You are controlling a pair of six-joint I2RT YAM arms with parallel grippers.
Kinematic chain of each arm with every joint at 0, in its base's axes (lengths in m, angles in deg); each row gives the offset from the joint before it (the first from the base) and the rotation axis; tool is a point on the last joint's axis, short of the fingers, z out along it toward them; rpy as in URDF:
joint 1: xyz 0 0 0.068 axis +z
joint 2: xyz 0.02 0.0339 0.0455 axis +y
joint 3: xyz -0.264 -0.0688 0 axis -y
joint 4: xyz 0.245 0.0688 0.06 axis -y
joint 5: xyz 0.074 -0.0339 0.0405 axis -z
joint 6: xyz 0.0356 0 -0.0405 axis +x
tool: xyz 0 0 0 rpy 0 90 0
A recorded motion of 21 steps. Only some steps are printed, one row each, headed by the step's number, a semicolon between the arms.
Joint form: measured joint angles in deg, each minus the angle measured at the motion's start. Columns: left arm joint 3, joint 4, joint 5, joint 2, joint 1, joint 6; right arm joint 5, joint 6, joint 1, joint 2, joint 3, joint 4.
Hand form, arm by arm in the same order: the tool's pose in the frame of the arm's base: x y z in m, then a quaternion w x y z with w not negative. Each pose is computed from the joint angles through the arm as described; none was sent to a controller.
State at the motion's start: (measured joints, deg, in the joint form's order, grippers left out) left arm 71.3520 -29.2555 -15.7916 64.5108 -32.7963 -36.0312; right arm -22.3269 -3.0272 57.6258 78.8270 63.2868 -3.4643
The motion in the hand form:
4: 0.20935 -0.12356 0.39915 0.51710 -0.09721 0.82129 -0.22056; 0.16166 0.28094 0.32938 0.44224 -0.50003 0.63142 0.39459
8: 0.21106 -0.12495 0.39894 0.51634 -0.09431 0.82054 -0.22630; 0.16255 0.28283 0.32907 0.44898 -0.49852 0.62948 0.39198
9: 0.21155 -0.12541 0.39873 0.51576 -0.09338 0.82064 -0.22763; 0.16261 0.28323 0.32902 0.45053 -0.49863 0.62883 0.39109
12: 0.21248 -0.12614 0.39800 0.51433 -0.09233 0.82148 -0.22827; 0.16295 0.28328 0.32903 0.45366 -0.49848 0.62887 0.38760
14: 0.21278 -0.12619 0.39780 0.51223 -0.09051 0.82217 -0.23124; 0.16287 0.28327 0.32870 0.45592 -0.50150 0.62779 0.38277
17: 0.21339 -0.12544 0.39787 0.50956 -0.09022 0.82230 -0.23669; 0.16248 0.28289 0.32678 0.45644 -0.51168 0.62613 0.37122
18: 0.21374 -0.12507 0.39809 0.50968 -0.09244 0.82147 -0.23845; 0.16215 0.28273 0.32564 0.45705 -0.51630 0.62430 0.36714
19: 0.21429 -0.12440 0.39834 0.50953 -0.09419 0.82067 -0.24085; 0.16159 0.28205 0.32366 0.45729 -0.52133 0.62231 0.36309
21: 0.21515 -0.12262 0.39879 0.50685 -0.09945 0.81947 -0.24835; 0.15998 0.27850 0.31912 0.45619 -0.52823 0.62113 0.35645
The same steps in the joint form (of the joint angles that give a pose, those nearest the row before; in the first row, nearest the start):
4: 0.00 0.04 0.57 0.04 0.04 0.00; 1.07 -0.57 0.17 0.31 0.00 0.70
8: 0.00 0.68 1.29 0.37 0.09 0.00; 1.70 -0.76 0.28 0.68 0.00 1.66
9: 0.00 0.81 1.49 0.48 0.09 0.00; 1.86 -0.87 0.33 0.74 0.00 1.84
12: 0.00 0.90 1.68 0.70 0.09 0.00; 2.29 -1.16 0.33 0.77 0.00 1.92
14: 0.00 0.90 2.25 0.74 0.20 -0.02; 2.62 -1.84 0.37 0.76 0.00 1.75
17: 0.00 0.96 3.17 0.74 0.55 -0.24; 3.04 -3.61 0.44 0.77 -0.02 0.76
18: 0.00 1.09 3.28 0.74 0.68 -0.48; 3.12 -4.37 0.48 0.74 -0.18 0.59
19: 0.00 1.25 3.59 0.74 0.92 -0.68; 3.15 -5.18 0.50 0.61 -0.59 0.52
21: 0.00 1.38 4.52 0.68 1.51 -1.44; 3.17 -6.32 0.42 -0.11 -1.90 0.37

